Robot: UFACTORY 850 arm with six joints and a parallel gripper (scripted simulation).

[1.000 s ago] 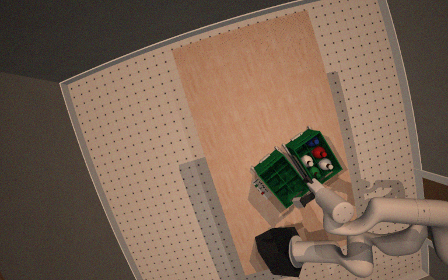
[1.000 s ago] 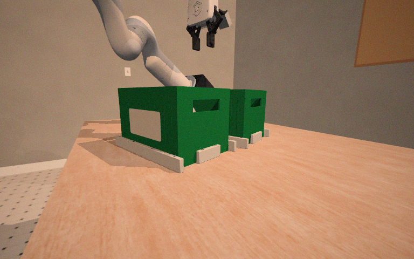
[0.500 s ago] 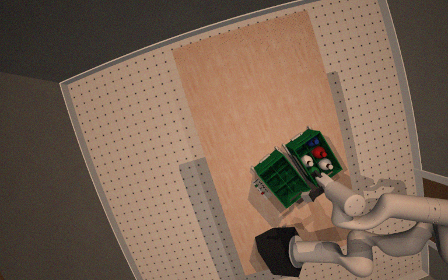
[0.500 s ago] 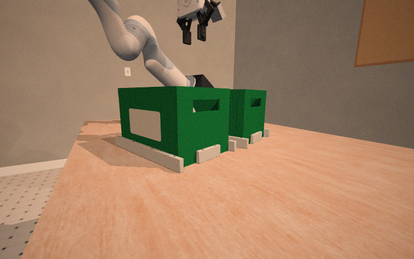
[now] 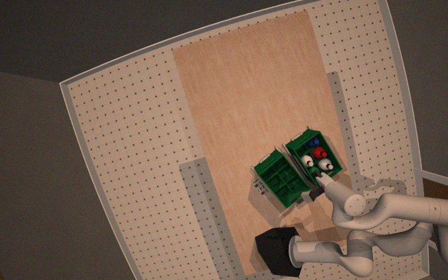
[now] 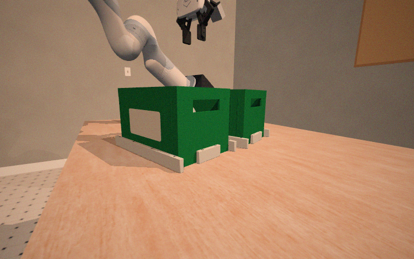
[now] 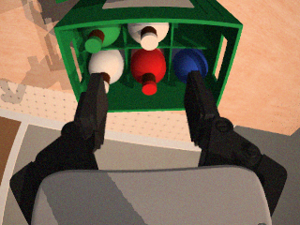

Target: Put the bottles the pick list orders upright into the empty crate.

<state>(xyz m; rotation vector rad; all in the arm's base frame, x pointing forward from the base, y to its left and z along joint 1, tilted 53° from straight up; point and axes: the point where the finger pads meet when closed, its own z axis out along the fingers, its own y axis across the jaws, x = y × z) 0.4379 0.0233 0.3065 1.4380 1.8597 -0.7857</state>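
My gripper is now 7 cm past the green bottle, 6 cm to the left of it and 25 cm above it. Also, from my hand: red bottle: 4 cm ahead, 14 cm to the right, 25 cm below; pick list: 7 cm behind, 26 cm to the left, 33 cm below; blue bottle: 12 cm ahead, 12 cm to the right, 25 cm below.
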